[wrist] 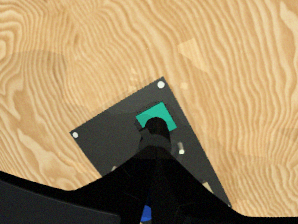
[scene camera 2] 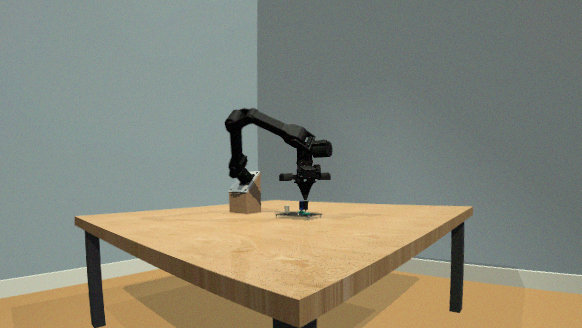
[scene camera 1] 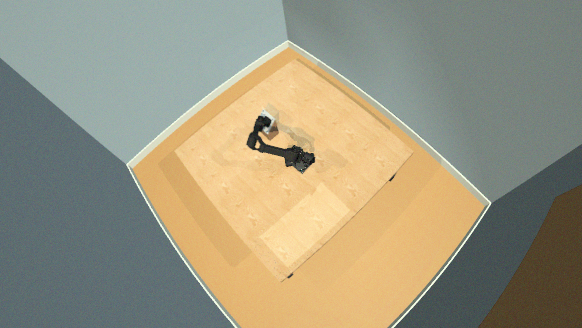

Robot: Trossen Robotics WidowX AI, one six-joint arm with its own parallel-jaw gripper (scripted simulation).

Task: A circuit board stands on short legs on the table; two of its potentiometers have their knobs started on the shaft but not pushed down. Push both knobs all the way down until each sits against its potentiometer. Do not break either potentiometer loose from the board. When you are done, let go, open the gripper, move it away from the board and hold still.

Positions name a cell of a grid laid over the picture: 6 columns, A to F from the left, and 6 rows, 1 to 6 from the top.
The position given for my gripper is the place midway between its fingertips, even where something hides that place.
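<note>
Scene camera 2 shows my gripper (scene camera 2: D4), shut and holding nothing. The wrist view shows my gripper (wrist: D5) as well, together with a black knob (wrist: D4).
</note>
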